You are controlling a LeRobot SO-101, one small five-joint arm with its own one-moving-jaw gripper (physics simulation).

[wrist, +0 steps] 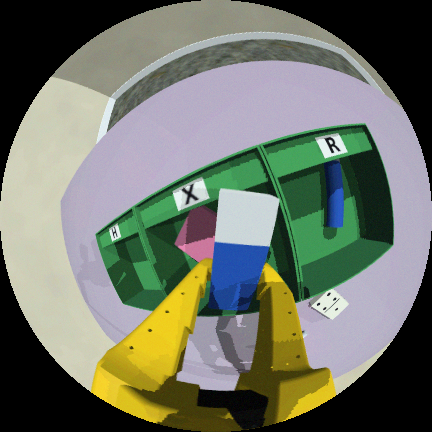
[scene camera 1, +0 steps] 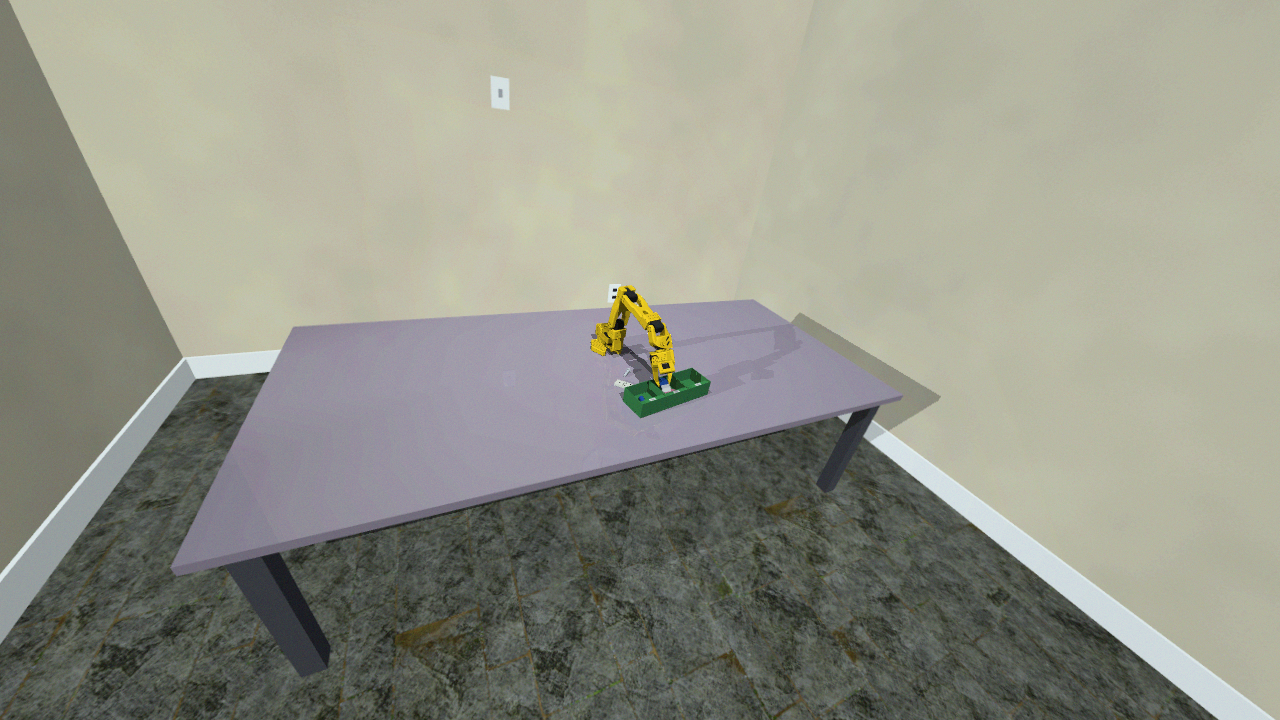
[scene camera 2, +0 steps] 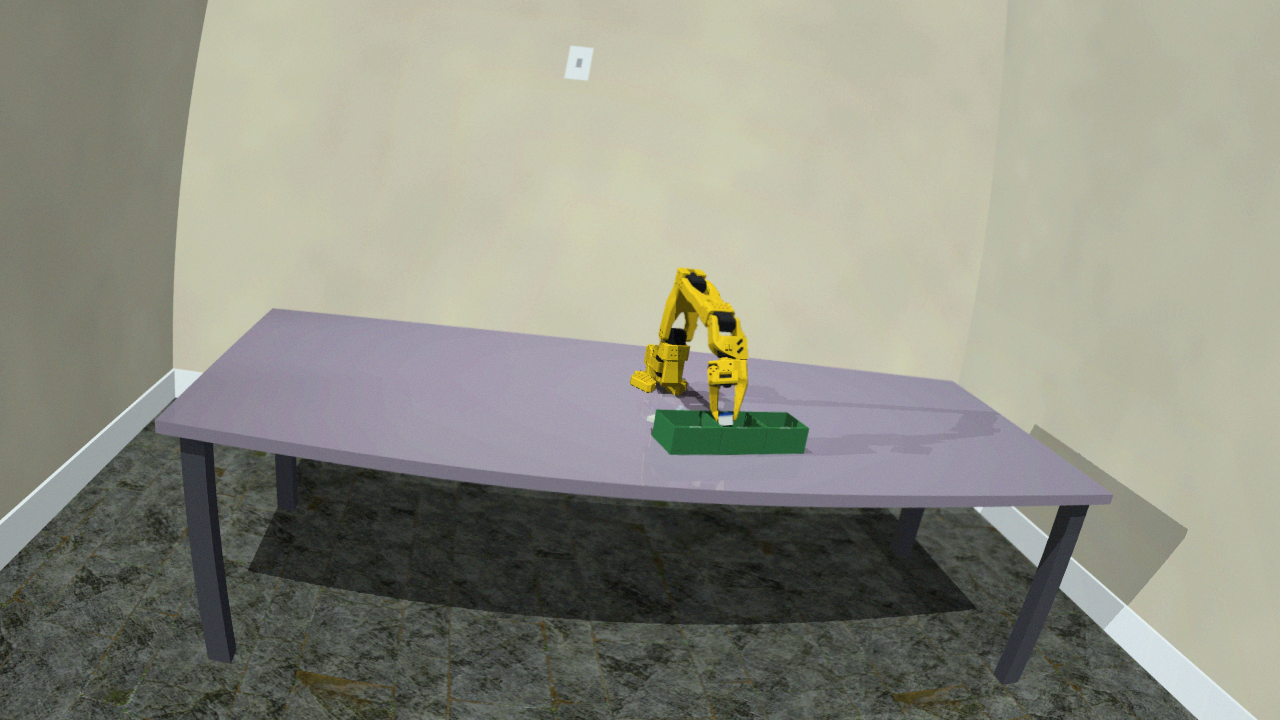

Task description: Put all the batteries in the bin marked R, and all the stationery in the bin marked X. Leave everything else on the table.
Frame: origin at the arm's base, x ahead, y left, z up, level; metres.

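Seen in the pictures: hand, tool point: (wrist: 212,266) (scene camera 1: 667,383) (scene camera 2: 733,418); arm's base, link origin: (scene camera 1: 608,351) (scene camera 2: 660,390).
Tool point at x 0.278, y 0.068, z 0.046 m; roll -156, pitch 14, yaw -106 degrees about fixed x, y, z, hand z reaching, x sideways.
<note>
Pixels of each thing's top centre, then the offset from my tool point to it. "spot": a spot on its surface instead. Level surfaces: height alone.
- blue-and-white eraser, top centre: (wrist: 230,274) (scene camera 2: 727,410) (scene camera 1: 665,380) 0.013 m up, 0.003 m ahead, 0.013 m right
- X bin, top centre: (wrist: 206,255) (scene camera 2: 735,419) (scene camera 1: 669,384) 0.000 m up, 0.007 m ahead, 0.002 m left
- green tray, surface spot: (scene camera 2: 720,440) spot: 0.022 m down, 0.055 m ahead, 0.031 m right
- pink block, top centre: (wrist: 210,243) 0.029 m down, 0.005 m ahead, 0.011 m left
- blue battery, top centre: (wrist: 339,189) (scene camera 1: 644,401) 0.025 m down, 0.030 m ahead, 0.086 m right
- R bin, surface spot: (wrist: 350,255) spot: 0.021 m down, 0.016 m back, 0.094 m right
- H compartment, surface spot: (wrist: 120,290) spot: 0.006 m down, 0.043 m back, 0.119 m left
- white domino, top centre: (wrist: 331,305) (scene camera 1: 623,383) 0.039 m down, 0.080 m back, 0.098 m right
- table, surface height: 0.046 m down
- small pale thing, top centre: (wrist: 294,344) 0.033 m down, 0.134 m back, 0.065 m right
My gripper (scene camera 1: 664,383) (scene camera 2: 726,414) (wrist: 237,265) is shut on a blue-and-white eraser (scene camera 1: 665,388) (scene camera 2: 725,420) (wrist: 245,220), its jaws at the sides of the blue part. The eraser is over the X bin (wrist: 240,172), the middle compartment of the green tray (scene camera 1: 677,402) (scene camera 2: 720,440). A pink block (wrist: 197,242) lies in the X bin, partly hidden by the eraser. A blue battery (scene camera 1: 640,399) (wrist: 334,195) lies in the R bin (wrist: 350,255), at the right in the wrist view.
The H compartment (wrist: 120,290) is at the tray's other end. A white domino (scene camera 1: 622,384) (wrist: 330,304) lies on the table (scene camera 1: 402,394) (scene camera 2: 447,402) close to the tray, on the arm's side. A small pale thing (wrist: 304,334) shows beside the right jaw, mostly hidden.
</note>
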